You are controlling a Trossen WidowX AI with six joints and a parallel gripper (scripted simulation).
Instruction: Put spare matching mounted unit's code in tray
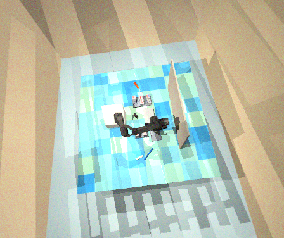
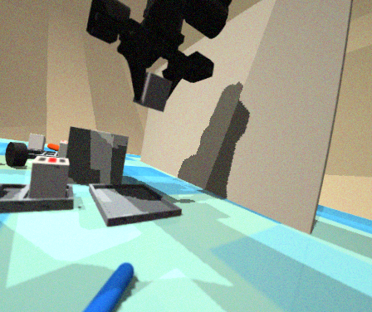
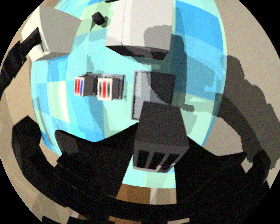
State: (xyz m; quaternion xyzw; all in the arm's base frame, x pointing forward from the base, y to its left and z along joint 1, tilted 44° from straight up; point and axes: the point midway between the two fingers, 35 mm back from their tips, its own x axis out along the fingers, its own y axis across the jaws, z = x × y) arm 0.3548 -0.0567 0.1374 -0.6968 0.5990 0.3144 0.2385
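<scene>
Right now the shallow dark tray is 150 mm below my gripper tip. The rest, counted from my gripper tip: blue pen 200 mm to the right, 150 mm below, 70 mm behind; then plain grey box 180 mm to the left, 100 mm below, 70 mm behind; then dark rack 140 mm below, 140 mm behind, 10 mm to the right.
</scene>
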